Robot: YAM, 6 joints.
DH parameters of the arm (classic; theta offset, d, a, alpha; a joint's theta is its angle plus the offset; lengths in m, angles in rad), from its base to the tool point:
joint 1: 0 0.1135 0.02 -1.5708
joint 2: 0 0 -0.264 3.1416
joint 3: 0.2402 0 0.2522 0
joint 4: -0.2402 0 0.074 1.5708
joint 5: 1.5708 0 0 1.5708
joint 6: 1.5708 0.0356 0 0
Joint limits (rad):
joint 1: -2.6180..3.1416
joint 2: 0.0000..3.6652
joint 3: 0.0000..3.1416
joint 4: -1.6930..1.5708
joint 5: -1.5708..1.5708
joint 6: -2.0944..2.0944
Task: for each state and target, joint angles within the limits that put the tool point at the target. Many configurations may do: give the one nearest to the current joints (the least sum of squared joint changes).
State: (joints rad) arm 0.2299 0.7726 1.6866 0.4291 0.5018 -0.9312
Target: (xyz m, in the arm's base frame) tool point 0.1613 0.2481 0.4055
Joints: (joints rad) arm 1.0426 1.2593 1.1262 0.2625 0.4124 -0.9312
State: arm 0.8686 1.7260 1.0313 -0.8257 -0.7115 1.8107
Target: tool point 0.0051 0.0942 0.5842
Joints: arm 1.2383 0.9982 1.8377 -0.5677 -0.8157 1.8107
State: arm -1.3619 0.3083 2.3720 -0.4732 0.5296 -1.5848
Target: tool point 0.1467 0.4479 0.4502
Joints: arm -1.9203 0.3332 2.5857 -0.2883 0.4516 -1.5848
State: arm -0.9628 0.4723 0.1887 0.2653 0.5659 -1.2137
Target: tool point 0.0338 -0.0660 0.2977
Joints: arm -0.8458 0.0673 0.2927 0.3092 0.5454 -1.2137
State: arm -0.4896 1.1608 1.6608 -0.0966 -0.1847 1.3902
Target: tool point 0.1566 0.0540 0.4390
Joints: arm 0.2574 0.8408 1.1586 -0.3621 -0.3545 1.3902
